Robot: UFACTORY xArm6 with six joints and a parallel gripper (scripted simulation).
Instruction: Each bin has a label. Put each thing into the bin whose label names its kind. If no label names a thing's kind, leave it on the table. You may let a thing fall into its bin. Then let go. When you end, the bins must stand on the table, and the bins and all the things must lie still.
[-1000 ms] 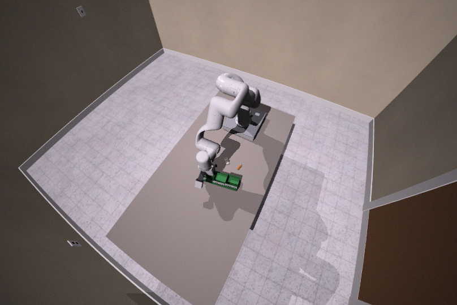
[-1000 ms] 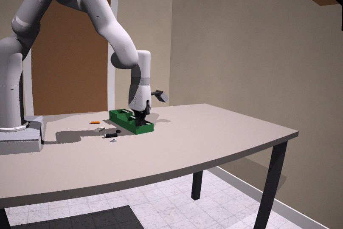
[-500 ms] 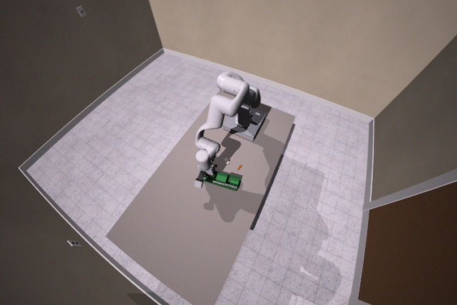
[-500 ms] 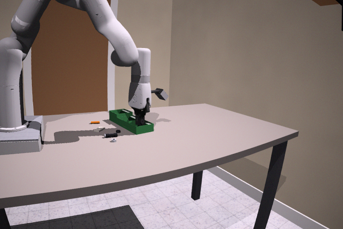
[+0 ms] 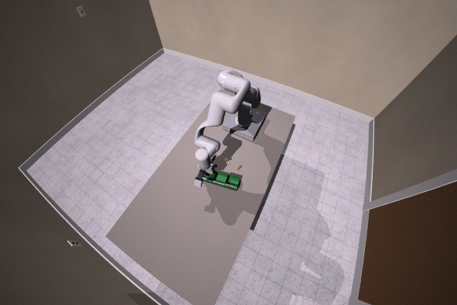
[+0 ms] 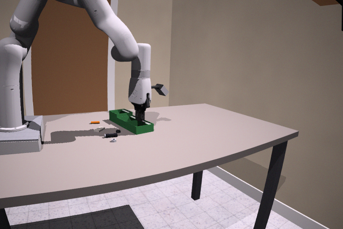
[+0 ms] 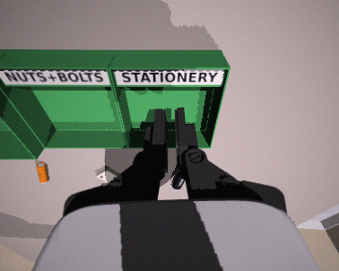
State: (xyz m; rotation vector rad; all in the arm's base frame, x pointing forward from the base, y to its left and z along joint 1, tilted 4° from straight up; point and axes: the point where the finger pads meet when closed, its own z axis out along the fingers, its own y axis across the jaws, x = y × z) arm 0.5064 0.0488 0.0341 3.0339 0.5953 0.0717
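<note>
The green three-bin tray is 30 mm behind my hand, 80 mm to the left of it and 40 mm below it. From my hand the other things lie so: black battery 130 mm behind, 60 mm to the right, 60 mm below; then silver nut 120 mm behind, 110 mm to the right, 60 mm below; then black nut 90 mm behind, 10 mm to the right, 60 mm below.
</note>
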